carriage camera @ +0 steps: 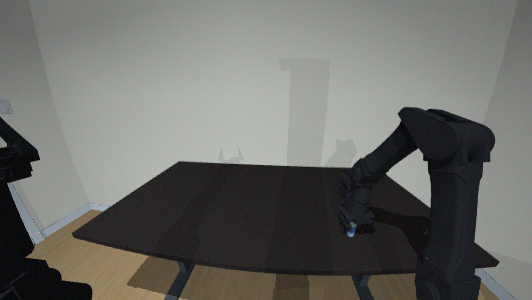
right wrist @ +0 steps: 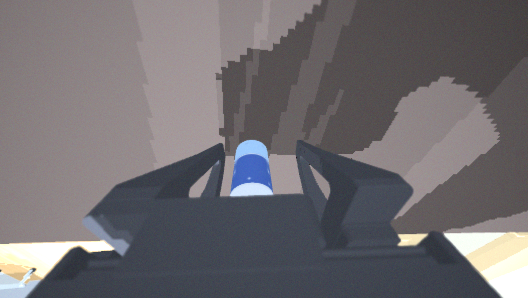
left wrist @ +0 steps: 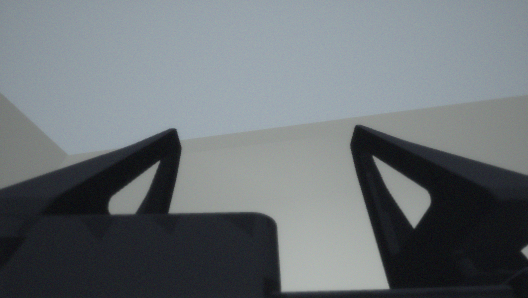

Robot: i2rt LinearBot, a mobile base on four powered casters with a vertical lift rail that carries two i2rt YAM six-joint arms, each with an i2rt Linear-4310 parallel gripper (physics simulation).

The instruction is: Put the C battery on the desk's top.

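Places are measured from the left arm's base along level axes (x ahead, y left, z up), in metres.
Pixels of known places: left gripper, fingertip midpoint: (left wrist: 265, 136); right gripper, fingertip midpoint: (carriage camera: 351, 232) (right wrist: 260, 148).
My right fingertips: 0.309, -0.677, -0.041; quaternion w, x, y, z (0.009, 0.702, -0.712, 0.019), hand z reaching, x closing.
Note:
Behind a point stands the place of what it marks, as x, y, z.
The C battery (carriage camera: 350, 231) {0.295, -0.660, -0.018} is a small blue cylinder with pale ends, lying on the dark desk top (carriage camera: 260, 212) {0.452, -0.343, -0.042} near its right front. My right gripper (carriage camera: 355, 225) {0.309, -0.677, -0.041} points down over it, fingers open. In the right wrist view the battery (right wrist: 251, 168) {0.317, -0.670, -0.008} lies between the spread fingers (right wrist: 260, 148) {0.309, -0.677, -0.041} with a gap on each side. My left gripper (left wrist: 265, 136) {0.030, 0.006, 0.435} is wide open and empty, facing the wall and ceiling; the carriage camera shows only dark parts of the left arm at the left edge.
The right arm's upright column (carriage camera: 450, 224) {0.048, -0.643, 0.239} stands at the desk's right front edge. Desk legs (carriage camera: 179, 280) show below the front edge over a wooden floor. Walls enclose the desk behind and at both sides.

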